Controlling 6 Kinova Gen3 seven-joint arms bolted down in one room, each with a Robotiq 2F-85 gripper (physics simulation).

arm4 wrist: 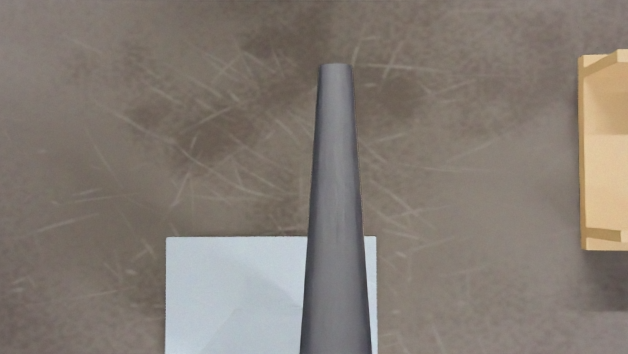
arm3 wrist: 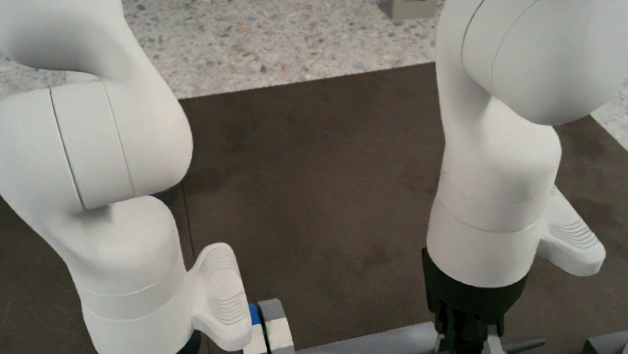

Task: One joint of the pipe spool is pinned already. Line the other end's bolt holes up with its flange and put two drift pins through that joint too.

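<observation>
In the arm3 wrist view, part of the grey pipe (arm3 wrist: 375, 342) runs along the bottom edge. A grey flange with a white patch (arm3 wrist: 276, 325) is at its left end, beside a blue and white ring (arm3 wrist: 255, 330). The right-hand arm, which looks like arm4, has its gripper (arm3 wrist: 467, 345) at the bottom edge beside the pipe. A dark drift pin (arm3 wrist: 526, 344) (arm4 wrist: 336, 200) sticks out sideways from it. In the arm4 wrist view the pin reaches up from the bottom edge; the fingers are hidden there. Bolt holes and arm3's own fingers do not show.
Two white arms (arm3 wrist: 150, 145) (arm3 wrist: 492, 210) stand over the dark mat (arm3 wrist: 310, 200) in the arm3 wrist view. A grey block edge (arm3 wrist: 610, 345) is at bottom right. In the arm4 wrist view, a pale plate (arm4 wrist: 215, 280) lies below the pin and a wooden holder (arm4 wrist: 582, 160) stands at the right edge.
</observation>
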